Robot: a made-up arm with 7 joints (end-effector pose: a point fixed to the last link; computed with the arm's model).
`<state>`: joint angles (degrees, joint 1 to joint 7).
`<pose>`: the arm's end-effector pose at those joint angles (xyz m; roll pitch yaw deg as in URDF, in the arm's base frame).
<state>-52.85 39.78 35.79 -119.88 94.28 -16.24 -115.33</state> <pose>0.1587 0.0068 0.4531 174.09 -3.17 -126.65</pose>
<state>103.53 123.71 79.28 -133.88 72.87 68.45 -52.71</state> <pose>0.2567 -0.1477 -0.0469 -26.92 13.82 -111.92</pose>
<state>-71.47 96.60 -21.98 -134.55 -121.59 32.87 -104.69</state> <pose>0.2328 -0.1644 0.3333 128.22 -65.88 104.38</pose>
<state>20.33 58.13 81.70 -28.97 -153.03 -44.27 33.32</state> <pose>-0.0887 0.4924 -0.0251 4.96 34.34 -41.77</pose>
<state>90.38 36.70 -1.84 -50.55 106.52 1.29 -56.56</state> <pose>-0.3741 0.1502 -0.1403 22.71 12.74 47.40</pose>
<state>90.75 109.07 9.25 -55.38 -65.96 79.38 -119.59</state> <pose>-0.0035 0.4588 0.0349 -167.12 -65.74 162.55</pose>
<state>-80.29 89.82 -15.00 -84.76 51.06 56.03 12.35</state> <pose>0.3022 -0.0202 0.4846 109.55 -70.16 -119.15</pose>
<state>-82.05 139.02 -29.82 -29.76 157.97 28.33 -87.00</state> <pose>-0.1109 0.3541 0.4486 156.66 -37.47 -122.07</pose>
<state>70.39 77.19 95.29 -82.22 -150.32 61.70 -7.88</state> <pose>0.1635 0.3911 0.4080 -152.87 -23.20 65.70</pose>
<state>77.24 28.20 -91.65 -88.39 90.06 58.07 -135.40</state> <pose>-0.2396 -0.3694 0.0240 -165.69 -41.52 19.42</pose>
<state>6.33 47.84 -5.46 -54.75 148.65 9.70 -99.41</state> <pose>0.2971 0.2414 -0.2001 -20.25 -57.57 13.14</pose>
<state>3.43 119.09 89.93 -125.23 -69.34 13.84 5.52</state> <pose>0.0986 -0.2115 0.4792 -146.88 19.97 -25.73</pose>
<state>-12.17 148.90 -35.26 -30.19 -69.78 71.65 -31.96</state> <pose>0.0172 0.3748 0.5235 160.54 -32.70 105.97</pose>
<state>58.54 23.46 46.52 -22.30 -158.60 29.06 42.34</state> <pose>-0.4322 0.1723 -0.1698 -61.56 64.13 -112.09</pose>
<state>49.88 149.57 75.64 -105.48 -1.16 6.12 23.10</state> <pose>0.3882 -0.2406 0.1670 64.21 17.51 -139.65</pose>
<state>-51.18 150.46 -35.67 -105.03 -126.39 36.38 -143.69</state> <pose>0.2760 0.1448 0.3666 82.83 -29.38 -130.42</pose>
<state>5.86 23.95 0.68 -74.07 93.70 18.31 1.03</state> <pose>0.3751 0.0934 -0.1713 -87.42 -10.61 74.20</pose>
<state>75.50 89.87 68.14 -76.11 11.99 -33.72 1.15</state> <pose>0.2892 0.3725 0.1268 66.96 0.22 -88.64</pose>
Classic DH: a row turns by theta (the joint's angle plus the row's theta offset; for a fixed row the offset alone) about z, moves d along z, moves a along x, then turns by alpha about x. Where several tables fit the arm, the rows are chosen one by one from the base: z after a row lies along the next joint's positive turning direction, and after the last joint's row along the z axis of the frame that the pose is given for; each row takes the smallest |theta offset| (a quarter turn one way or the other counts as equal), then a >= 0, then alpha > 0; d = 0 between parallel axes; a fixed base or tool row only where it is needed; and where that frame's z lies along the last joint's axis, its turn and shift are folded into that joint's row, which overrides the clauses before.
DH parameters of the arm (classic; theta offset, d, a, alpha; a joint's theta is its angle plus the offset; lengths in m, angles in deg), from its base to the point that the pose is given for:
base (fixed): 0 0.1322 0.0271 -70
joint 1: 90 -0.0381 0.0025 90
joint 2: 70 -0.0321 0.0023 -90
joint 3: -90 -0.1739 0.0386 -90
joint 4: 0 -0.0348 -0.0494 90
joint 5: 0 -0.3927 0.0128 -90
joint 6: 0 -0.0304 -0.0155 90
joint 7: -1.4 0.0617 0.0273 -23.66
tool (fixed): 2.87 -0.0559 0 0

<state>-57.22 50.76 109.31 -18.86 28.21 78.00 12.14</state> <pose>0.3412 0.4584 0.0502 -121.01 24.11 69.13</pose>
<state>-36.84 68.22 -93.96 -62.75 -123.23 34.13 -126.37</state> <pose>0.2916 0.1913 -0.2615 -59.42 -49.48 17.15</pose>
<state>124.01 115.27 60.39 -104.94 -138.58 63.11 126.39</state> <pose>0.1952 0.1879 -0.1987 53.08 -16.50 -138.15</pose>
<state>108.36 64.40 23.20 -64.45 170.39 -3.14 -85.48</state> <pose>-0.2000 0.3956 0.0109 34.88 -19.08 35.65</pose>
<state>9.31 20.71 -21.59 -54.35 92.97 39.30 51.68</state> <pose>0.2424 0.0143 -0.3654 -33.85 42.41 100.69</pose>
